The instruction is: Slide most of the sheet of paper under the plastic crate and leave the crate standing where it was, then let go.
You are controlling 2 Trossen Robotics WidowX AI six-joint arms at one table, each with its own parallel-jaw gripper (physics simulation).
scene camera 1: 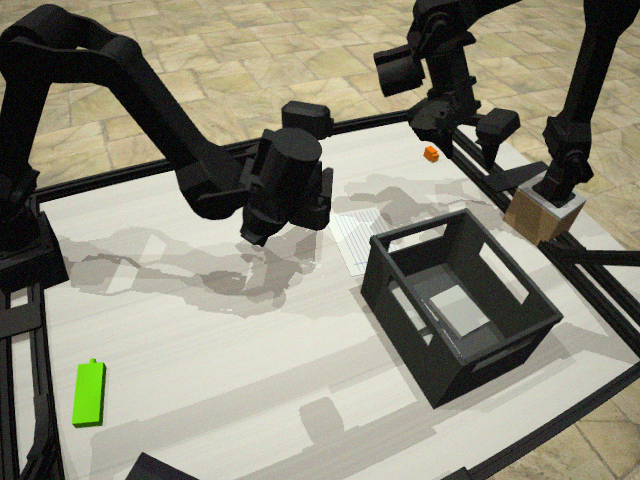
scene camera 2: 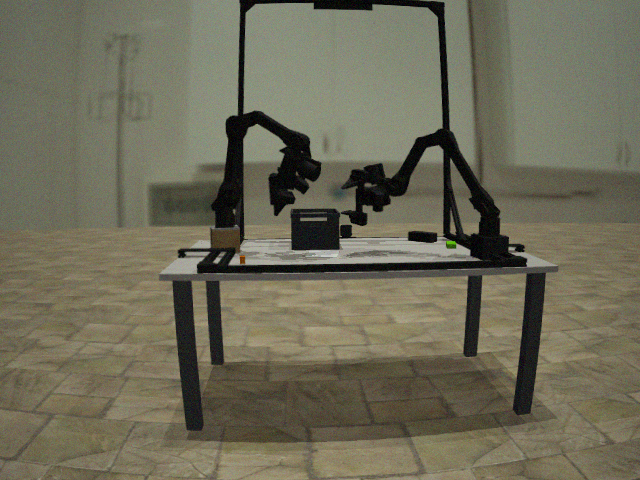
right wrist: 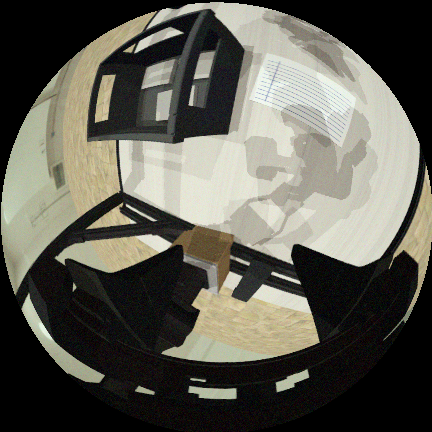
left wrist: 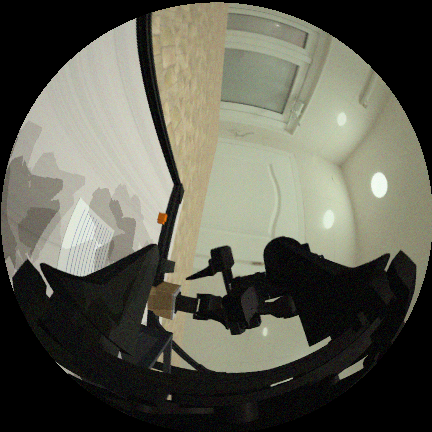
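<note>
The lined white sheet of paper (scene camera 1: 354, 242) (scene camera 2: 326, 253) (left wrist: 82, 245) (right wrist: 300, 95) lies flat on the table beside the crate. A narrow gap shows between them in the right wrist view. The dark grey plastic crate (scene camera 1: 403, 342) (scene camera 2: 315, 235) (right wrist: 225, 100) stands upright and open-topped, with slots in its walls. My left gripper (scene camera 2: 342, 199) is open and empty above the table, pointing sideways. My right gripper (scene camera 1: 468, 161) (scene camera 2: 289, 202) (right wrist: 239, 251) is open and empty, raised above the table. The left fingertips are hard to make out in scene camera 1.
A small orange block (scene camera 1: 431, 153) (scene camera 2: 242, 259) (left wrist: 162, 218) lies near the table's back right in scene camera 1. A green block (scene camera 1: 89, 393) (scene camera 2: 451, 244) lies at the left. A brown box (scene camera 1: 535, 217) (right wrist: 207, 242) is at the right arm's base. A black box (scene camera 2: 422, 236) also shows.
</note>
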